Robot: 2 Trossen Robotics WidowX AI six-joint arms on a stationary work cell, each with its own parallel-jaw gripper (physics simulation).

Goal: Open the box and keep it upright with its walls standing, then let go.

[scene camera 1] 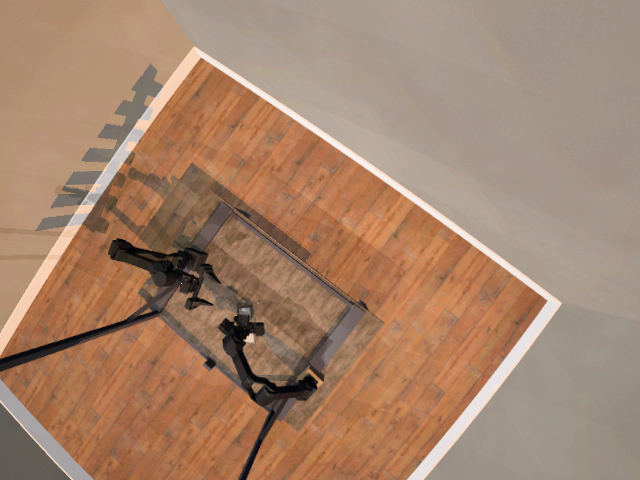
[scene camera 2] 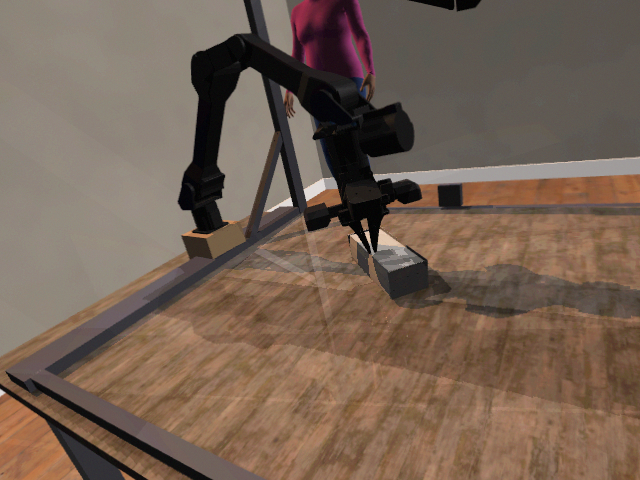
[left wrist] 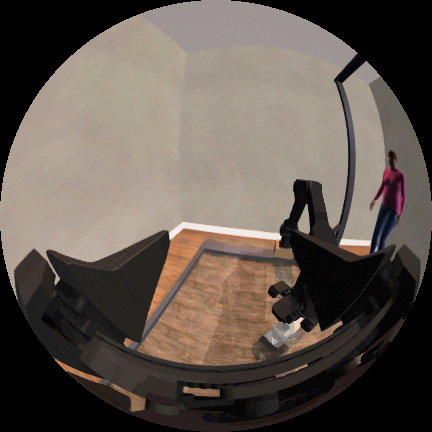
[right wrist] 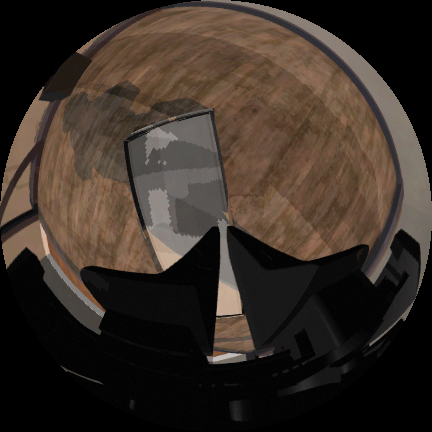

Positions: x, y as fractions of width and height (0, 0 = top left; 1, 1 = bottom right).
My left gripper (left wrist: 0.54, 0.55) is open, holding nothing. I also see my right gripper (scene camera 2: 0.58, 0.53), a dark metal frame (scene camera 1: 0.55, 0.66) and a tan block (scene camera 2: 0.33, 0.51).
My right gripper is seen too in the left wrist view (left wrist: 0.66, 0.74) and in the right wrist view (right wrist: 0.52, 0.54).
